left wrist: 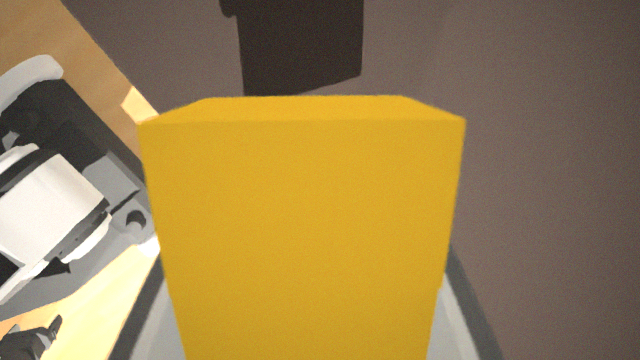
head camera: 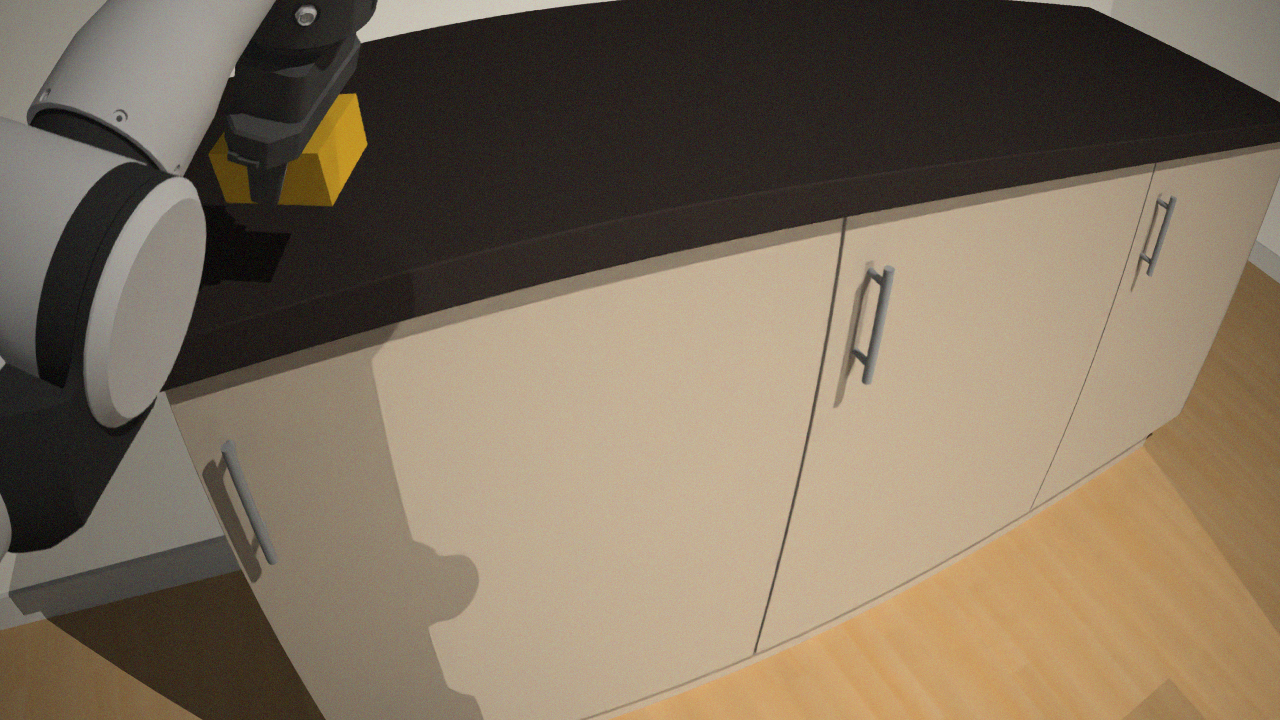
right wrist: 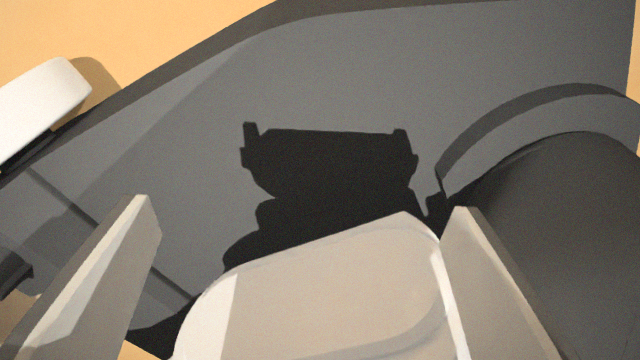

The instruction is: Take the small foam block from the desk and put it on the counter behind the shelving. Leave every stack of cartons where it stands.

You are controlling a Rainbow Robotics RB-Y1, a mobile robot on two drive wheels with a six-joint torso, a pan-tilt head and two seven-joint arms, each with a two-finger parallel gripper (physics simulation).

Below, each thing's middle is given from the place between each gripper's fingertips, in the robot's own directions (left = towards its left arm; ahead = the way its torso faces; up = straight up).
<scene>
I see the yellow foam block [head camera: 316, 178] 58 cm ahead of my right hand, 46 cm to the left of it and 70 cm above it.
Now: the yellow foam block 1 cm behind my left hand, 1 cm to the right of it and 2 cm above it.
</scene>
